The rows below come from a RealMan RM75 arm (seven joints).
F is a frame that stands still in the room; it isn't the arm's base.
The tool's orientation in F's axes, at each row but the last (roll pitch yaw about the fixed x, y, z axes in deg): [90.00, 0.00, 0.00]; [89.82, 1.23, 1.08]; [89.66, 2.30, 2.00]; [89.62, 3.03, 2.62]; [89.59, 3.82, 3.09]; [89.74, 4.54, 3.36]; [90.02, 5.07, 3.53]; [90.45, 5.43, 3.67]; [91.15, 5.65, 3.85]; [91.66, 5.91, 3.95]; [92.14, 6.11, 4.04]
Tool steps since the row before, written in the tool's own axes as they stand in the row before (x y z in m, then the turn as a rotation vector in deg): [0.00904, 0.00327, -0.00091, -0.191, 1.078, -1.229]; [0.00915, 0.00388, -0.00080, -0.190, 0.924, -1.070]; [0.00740, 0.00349, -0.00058, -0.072, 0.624, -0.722]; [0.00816, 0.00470, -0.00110, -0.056, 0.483, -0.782]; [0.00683, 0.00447, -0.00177, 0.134, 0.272, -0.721]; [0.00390, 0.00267, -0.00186, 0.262, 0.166, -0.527]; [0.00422, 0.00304, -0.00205, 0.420, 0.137, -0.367]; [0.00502, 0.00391, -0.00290, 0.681, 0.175, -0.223]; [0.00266, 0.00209, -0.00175, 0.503, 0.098, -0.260]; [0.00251, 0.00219, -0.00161, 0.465, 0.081, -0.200]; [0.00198, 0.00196, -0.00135, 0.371, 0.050, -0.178]
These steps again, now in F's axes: [0.00904, 0.00091, 0.00327, -0.191, 1.229, 1.078]; [0.00921, 0.00099, 0.00368, -0.190, 1.069, 0.925]; [0.00751, 0.00086, 0.00319, -0.072, 0.724, 0.622]; [0.00834, 0.00151, 0.00425, -0.067, 0.783, 0.480]; [0.00700, 0.00218, 0.00399, 0.112, 0.730, 0.257]; [0.00398, 0.00211, 0.00234, 0.243, 0.543, 0.142]; [0.00434, 0.00232, 0.00266, 0.407, 0.393, 0.099]; [0.00517, 0.00321, 0.00344, 0.679, 0.266, 0.112]; [0.00274, 0.00190, 0.00185, 0.492, 0.292, 0.053]; [0.00261, 0.00173, 0.00197, 0.457, 0.230, 0.038]; [0.00209, 0.00143, 0.00179, 0.362, 0.202, 0.017]
